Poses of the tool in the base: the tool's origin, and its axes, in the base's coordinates. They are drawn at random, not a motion.
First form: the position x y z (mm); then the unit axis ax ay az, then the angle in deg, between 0 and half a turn.
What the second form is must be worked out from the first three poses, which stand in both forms.
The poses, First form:
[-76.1 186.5 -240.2 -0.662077 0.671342 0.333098 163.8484]
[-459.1 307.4 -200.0 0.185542 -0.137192 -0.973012 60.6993]
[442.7 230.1 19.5 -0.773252 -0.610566 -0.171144 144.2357]
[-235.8 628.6 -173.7 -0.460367 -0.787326 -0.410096 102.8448]
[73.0 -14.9 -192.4 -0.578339 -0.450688 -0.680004 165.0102]
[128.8 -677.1 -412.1 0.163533 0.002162 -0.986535 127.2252]
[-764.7 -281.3 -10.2 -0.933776 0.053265 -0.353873 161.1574]
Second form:
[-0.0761 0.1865 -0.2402 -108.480 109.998 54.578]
[-0.4591 0.3074 -0.2000 11.262 -8.327 -59.061]
[0.4427 0.2301 0.0195 -111.531 -88.065 -24.685]
[-0.2358 0.6286 -0.1737 -47.346 -80.972 -42.176]
[0.0730 -0.0149 -0.1924 -95.432 -74.368 -112.208]
[0.1288 -0.6771 -0.4121 20.806 0.275 -125.512]
[-0.7647 -0.2813 -0.0102 -150.485 8.584 -57.029]

